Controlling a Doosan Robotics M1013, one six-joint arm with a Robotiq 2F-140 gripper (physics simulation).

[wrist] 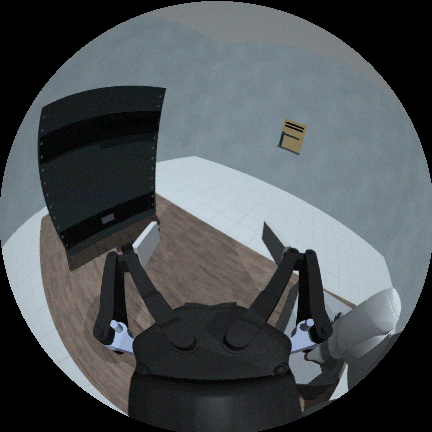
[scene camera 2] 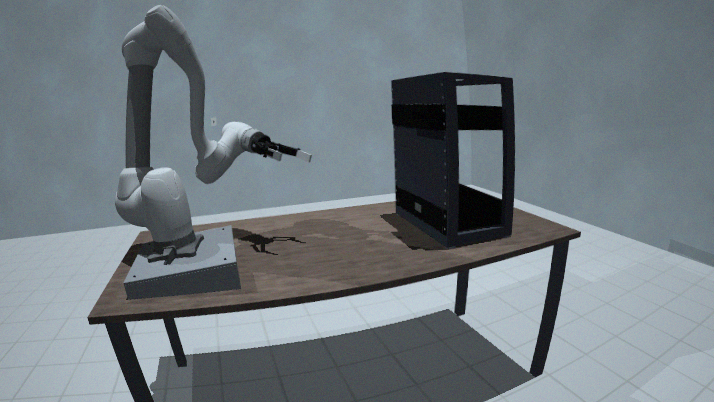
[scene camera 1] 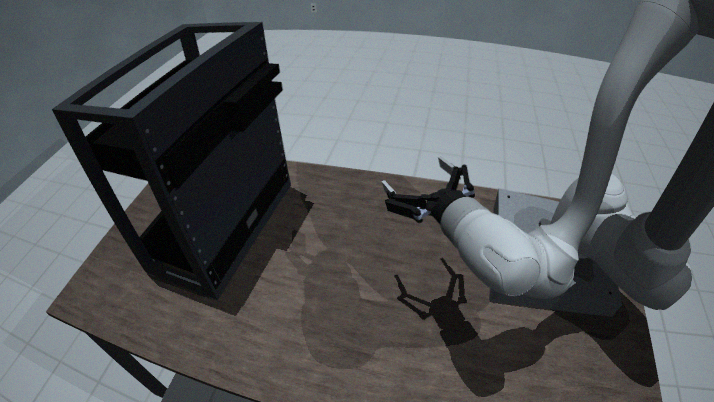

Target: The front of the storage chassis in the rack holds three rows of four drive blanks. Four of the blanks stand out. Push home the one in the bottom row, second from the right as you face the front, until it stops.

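Places are measured from the arm's base along level axes (x ahead, y left, z up), in millimetres.
Pixels of known places: gripper, fingertip midpoint: (wrist: 210, 230) (scene camera 2: 296, 157) (scene camera 1: 413, 173); arm's base, link origin: (wrist: 327, 343) (scene camera 2: 176, 249).
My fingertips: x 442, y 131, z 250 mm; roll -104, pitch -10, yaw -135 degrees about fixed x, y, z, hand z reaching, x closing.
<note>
For each thing: its top centre in the pictures, then the offset to it from my fingertips. "*": a spot on its surface instead.
- lower black unit with a grey label, surface spot: (scene camera 1: 252, 218) (scene camera 2: 417, 207) (wrist: 107, 218) * dz -233, dx +454, dy +89 mm
- plain dark panel, surface spot: (scene camera 1: 230, 175) * dz -38, dx +451, dy +124 mm
The rack (scene camera 1: 114, 200) (scene camera 2: 451, 175) (wrist: 100, 100) stands on the table. A black unit (scene camera 1: 197, 145) (scene camera 2: 419, 117) (wrist: 100, 131), apparently the storage chassis, crosses its upper front. Dark parts stand out from it in the first scene view, but the separate drive blanks and their rows are too dark to tell apart in any view. My gripper (scene camera 1: 416, 176) (scene camera 2: 290, 156) (wrist: 210, 230) is wide open and empty. It hangs above the table, well apart from the rack front, with the rack to the left in the wrist view.
A lower black unit with a grey label (scene camera 1: 252, 218) (scene camera 2: 417, 206) (wrist: 108, 218) sits at the rack's foot. A plain dark panel (scene camera 1: 230, 175) (scene camera 2: 419, 162) lies between the units. The arm's grey base block (scene camera 2: 185, 280) stands at the table's other end. A yellow sign (wrist: 293, 137) hangs on the wall.
</note>
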